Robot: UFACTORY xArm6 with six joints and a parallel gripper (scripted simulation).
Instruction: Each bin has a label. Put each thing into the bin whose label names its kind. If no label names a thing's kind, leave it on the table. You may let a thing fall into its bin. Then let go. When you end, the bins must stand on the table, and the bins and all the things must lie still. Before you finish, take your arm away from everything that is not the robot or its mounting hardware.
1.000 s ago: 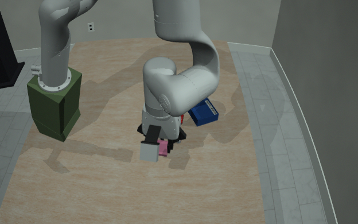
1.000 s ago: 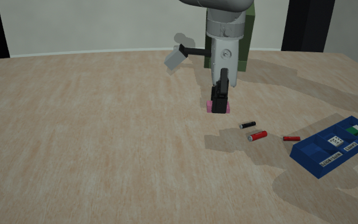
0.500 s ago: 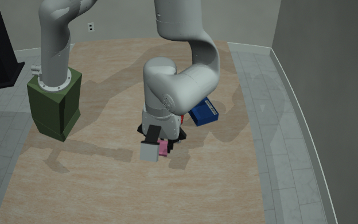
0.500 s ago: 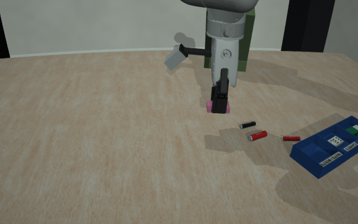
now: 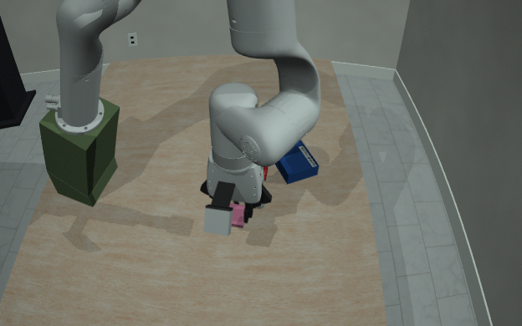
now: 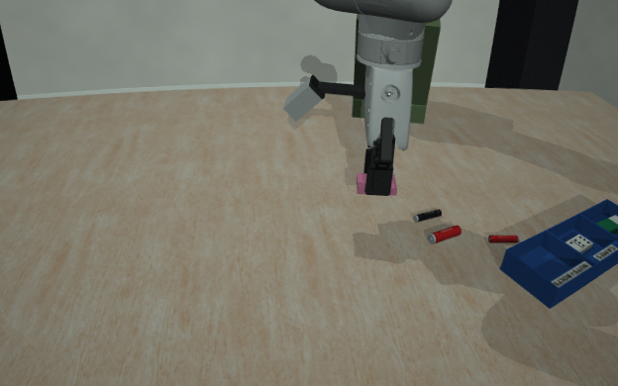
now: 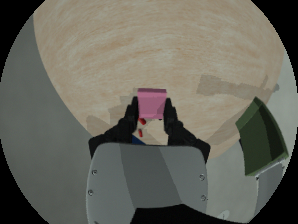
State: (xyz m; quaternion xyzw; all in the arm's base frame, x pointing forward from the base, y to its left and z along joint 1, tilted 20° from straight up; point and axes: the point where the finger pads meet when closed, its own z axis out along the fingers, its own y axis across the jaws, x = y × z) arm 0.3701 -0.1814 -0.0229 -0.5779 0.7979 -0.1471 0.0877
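The pink eraser lies 2 cm below my hand. Round my hand: thick red battery 8 cm to the left, 7 cm below, 6 cm ahead; thin red battery 16 cm to the left, 9 cm ahead, 8 cm below; black battery 8 cm to the left, 8 cm below, 1 cm ahead.
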